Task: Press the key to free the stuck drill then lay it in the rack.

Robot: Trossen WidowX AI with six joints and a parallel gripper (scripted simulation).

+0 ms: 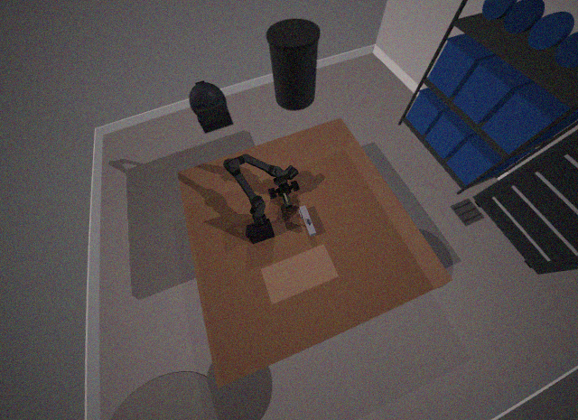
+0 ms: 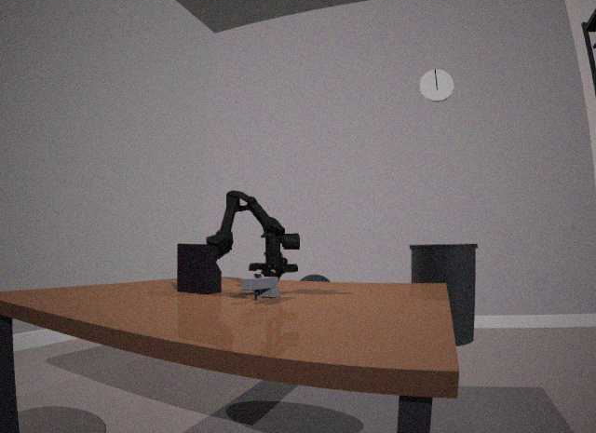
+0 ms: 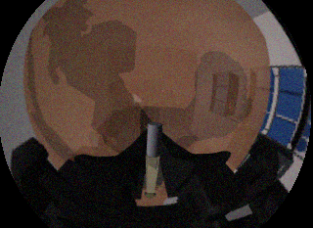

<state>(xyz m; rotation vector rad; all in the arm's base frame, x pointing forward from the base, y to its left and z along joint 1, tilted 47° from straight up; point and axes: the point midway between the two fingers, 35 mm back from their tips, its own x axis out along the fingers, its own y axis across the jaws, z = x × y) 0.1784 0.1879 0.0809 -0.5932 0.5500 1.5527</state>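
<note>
Right now the drill is 40 mm to the right of my gripper tip and 40 mm above it. Round my gripper tip: thin dark pin 80 mm ahead, 250 mm to the right, 50 mm above; then greenish rack 60 mm to the right, 10 mm above; then light grey block 80 mm ahead, 220 mm to the right, 40 mm above.
</note>
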